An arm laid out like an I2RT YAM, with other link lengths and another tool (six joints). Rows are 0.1 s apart.
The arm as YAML. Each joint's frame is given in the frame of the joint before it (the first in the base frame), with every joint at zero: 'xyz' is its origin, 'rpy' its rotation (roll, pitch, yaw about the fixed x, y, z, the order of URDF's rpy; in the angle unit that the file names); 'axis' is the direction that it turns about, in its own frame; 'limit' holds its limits. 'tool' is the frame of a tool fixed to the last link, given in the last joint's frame.
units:
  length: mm
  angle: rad
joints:
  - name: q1
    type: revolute
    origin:
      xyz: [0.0, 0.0, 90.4]
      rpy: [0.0, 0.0, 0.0]
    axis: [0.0, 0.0, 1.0]
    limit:
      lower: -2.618
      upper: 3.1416
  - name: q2
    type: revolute
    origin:
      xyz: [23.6, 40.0, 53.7]
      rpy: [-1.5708, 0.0, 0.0]
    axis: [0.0, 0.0, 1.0]
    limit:
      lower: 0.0
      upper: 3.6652
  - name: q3
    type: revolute
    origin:
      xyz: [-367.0, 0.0, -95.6]
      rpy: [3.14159, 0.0, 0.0]
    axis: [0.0, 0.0, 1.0]
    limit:
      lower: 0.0
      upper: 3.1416
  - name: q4
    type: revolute
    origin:
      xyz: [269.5, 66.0, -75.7]
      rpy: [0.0, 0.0, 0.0]
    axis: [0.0, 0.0, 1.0]
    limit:
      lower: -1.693
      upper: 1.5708
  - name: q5
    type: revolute
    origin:
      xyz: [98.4, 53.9, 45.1]
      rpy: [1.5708, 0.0, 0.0]
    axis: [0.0, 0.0, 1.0]
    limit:
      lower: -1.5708
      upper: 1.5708
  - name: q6
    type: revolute
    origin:
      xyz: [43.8, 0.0, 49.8]
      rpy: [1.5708, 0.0, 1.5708]
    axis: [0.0, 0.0, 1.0]
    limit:
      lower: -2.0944
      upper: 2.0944
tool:
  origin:
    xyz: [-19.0, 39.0, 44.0]
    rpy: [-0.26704, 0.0, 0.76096]
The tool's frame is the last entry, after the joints.
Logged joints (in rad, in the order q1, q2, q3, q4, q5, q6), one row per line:
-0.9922 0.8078 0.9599 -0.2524 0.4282 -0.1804
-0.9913 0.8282 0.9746 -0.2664 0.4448 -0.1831
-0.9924 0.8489 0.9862 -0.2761 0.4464 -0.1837
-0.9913 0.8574 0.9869 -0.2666 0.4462 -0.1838
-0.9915 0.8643 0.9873 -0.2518 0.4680 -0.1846
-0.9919 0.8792 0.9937 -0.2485 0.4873 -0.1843
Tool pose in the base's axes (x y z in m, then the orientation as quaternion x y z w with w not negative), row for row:
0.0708 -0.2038 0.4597 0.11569 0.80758 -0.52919 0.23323
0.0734 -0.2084 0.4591 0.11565 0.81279 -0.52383 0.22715
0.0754 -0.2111 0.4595 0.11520 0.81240 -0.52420 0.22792
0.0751 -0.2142 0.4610 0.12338 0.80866 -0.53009 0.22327
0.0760 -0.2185 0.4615 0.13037 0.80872 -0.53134 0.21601
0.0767 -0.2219 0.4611 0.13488 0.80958 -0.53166 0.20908
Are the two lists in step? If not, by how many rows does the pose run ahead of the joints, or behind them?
The pose runs 1 row ahead of the joints: the pose in row i belongs to the joints in row i + 1.
